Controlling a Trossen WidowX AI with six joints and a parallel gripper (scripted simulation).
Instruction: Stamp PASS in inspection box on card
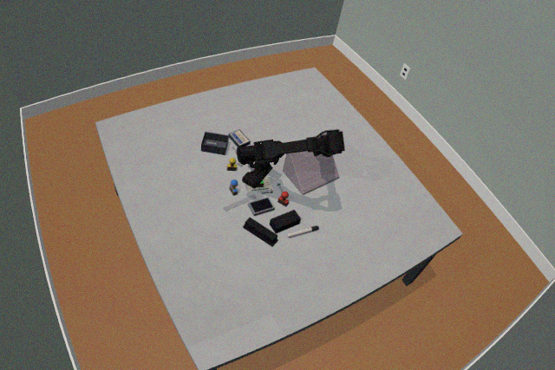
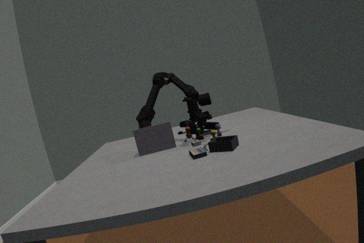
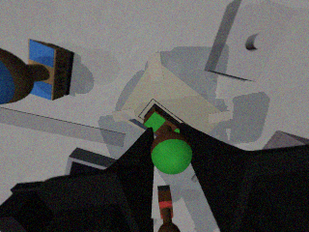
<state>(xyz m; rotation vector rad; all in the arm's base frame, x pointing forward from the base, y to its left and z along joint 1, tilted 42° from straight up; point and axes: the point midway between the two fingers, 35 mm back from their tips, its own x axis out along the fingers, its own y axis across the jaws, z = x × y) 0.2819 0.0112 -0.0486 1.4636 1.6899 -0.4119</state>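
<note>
The cream card lies 3 cm below my gripper tip, 1 cm to the right of it and 1 cm behind it. The rest, counted from my gripper tip: green stamp: right at my gripper tip; dark ink pad: 10 cm to the left, 5 cm ahead, 2 cm below; blue stamp: 11 cm ahead, 3 cm to the right.
</note>
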